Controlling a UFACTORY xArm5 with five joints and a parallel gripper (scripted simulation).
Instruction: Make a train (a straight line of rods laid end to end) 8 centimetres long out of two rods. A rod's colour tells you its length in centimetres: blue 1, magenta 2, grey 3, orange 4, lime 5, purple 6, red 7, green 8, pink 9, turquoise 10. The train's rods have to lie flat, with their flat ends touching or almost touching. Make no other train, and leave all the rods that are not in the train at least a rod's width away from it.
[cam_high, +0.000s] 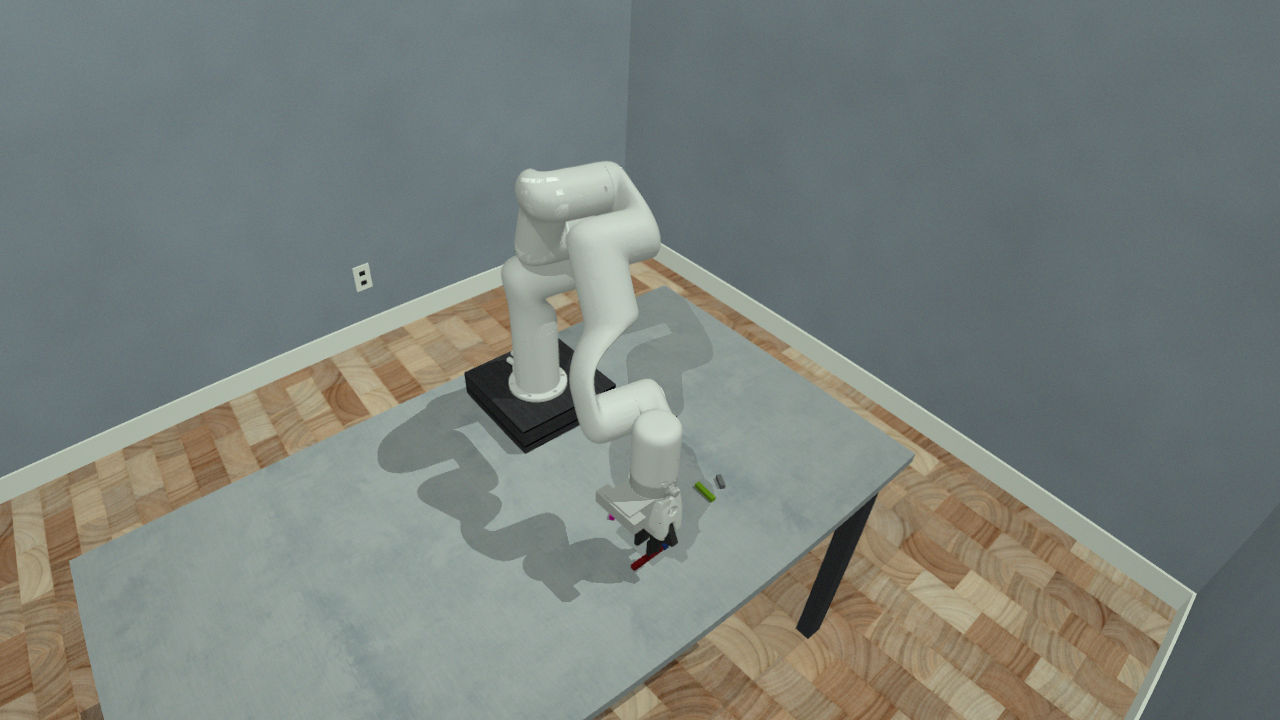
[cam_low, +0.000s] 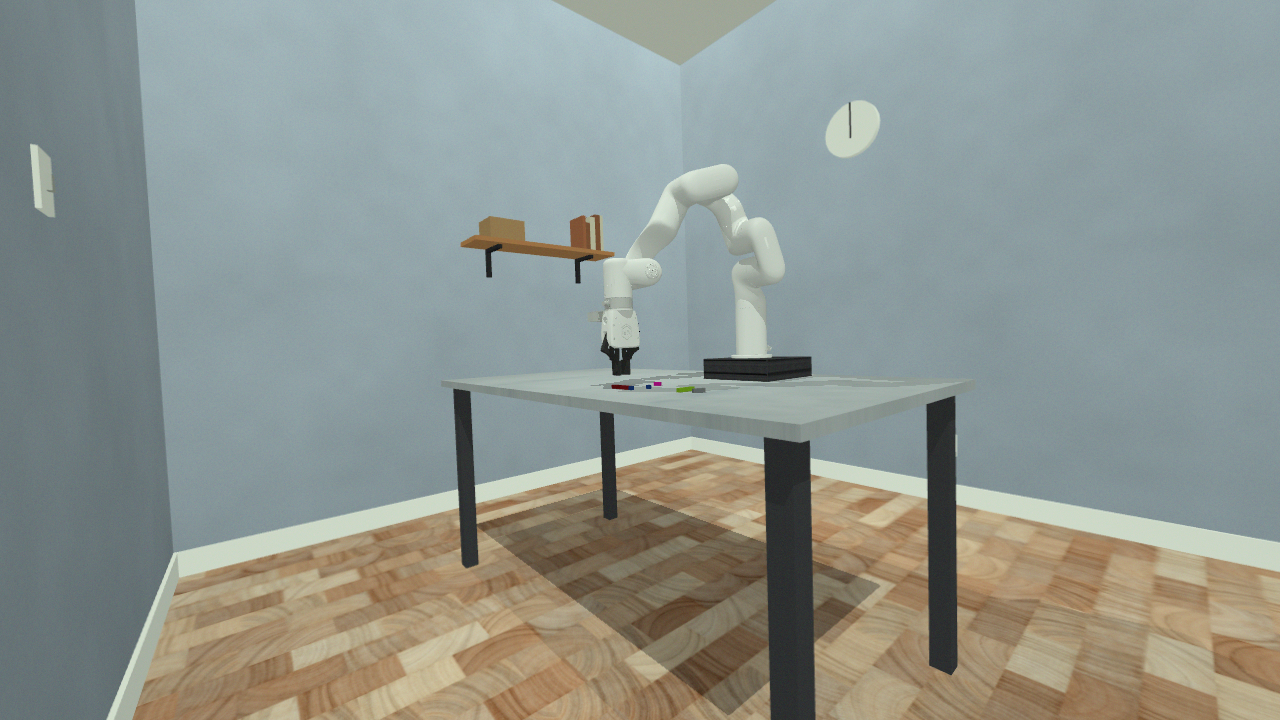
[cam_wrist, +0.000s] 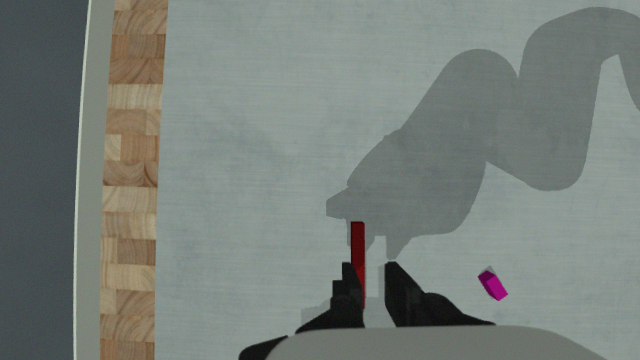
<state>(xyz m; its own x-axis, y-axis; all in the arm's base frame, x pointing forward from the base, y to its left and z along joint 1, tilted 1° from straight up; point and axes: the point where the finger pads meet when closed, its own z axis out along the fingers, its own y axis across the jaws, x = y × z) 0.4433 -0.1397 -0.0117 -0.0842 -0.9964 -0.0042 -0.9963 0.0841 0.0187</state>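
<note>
My gripper is now 5 cm above the red rod. The rest, counted from my hand: lime rod (2 cm behind, 20 cm to the left, 5 cm below); then magenta rod (11 cm behind, 3 cm to the left, 5 cm below); then grey rod (2 cm behind, 24 cm to the left, 5 cm below).
</note>
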